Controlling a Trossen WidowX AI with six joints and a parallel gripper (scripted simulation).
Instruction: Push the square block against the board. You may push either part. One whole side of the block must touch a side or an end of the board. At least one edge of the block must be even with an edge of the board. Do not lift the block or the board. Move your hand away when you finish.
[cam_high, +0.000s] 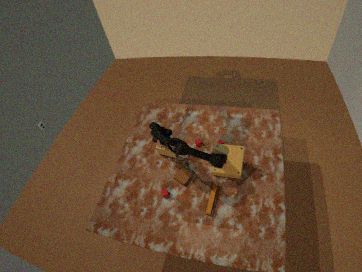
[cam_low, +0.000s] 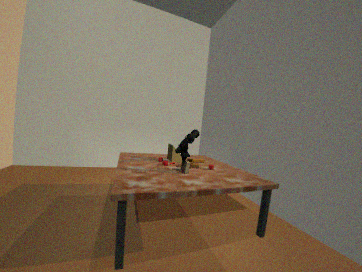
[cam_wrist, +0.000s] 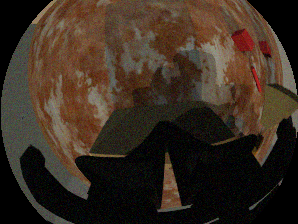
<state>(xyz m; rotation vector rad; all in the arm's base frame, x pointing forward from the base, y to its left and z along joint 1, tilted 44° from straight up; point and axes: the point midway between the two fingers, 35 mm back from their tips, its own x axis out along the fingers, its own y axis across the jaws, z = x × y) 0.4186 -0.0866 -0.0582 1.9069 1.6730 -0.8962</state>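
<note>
Right now my gripper tip is 30 mm above the block and 20 mm to the right of it. Round my gripper tip: board (380 mm behind, 350 mm to the left, 60 mm below).
</note>
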